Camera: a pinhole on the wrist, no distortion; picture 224 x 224 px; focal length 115.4 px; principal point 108.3 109.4 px. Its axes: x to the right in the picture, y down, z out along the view. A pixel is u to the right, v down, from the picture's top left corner.
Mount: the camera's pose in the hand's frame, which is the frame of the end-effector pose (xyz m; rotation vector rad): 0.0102 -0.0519 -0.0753 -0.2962 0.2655 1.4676
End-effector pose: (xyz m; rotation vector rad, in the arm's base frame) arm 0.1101 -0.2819 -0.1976 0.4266 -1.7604 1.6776
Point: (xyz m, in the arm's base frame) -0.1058 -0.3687 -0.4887
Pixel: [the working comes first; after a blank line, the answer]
In the camera's frame: 0.2973 0.0854 0.3277

213.0 139.5
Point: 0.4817 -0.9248 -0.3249
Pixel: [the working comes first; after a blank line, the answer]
In the camera's frame: -0.4159 0.4590 0.5093

14.1 213.4
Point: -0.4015 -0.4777 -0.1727
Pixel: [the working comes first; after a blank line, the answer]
In the camera's frame: 0.2074 -0.3244 0.4799

158.2 31.4
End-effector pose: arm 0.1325 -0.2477 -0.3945 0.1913 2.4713 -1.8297
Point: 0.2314 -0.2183 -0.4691
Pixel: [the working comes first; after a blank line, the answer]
In the camera's frame: 0.1027 0.1059 0.1139

212.3 216.7
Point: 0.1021 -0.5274 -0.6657
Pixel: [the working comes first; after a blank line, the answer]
In the camera's frame: 0.0629 -0.0320 0.4749

123.6 101.6
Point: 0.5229 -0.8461 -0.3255
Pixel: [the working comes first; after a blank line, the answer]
In the camera's frame: -0.3797 0.4099 0.5319

25.9 198.3
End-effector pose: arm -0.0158 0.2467 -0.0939 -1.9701 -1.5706 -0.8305
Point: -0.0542 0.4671 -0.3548
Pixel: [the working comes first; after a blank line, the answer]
In the camera's frame: -0.1799 0.0359 0.3667

51.7 120.7
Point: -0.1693 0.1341 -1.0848
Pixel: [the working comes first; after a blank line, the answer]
In the camera's frame: -0.3732 0.7882 0.5987

outside the picture
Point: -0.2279 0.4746 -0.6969
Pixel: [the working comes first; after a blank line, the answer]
In the camera's frame: -0.4387 0.2806 0.5095

8.9 173.0
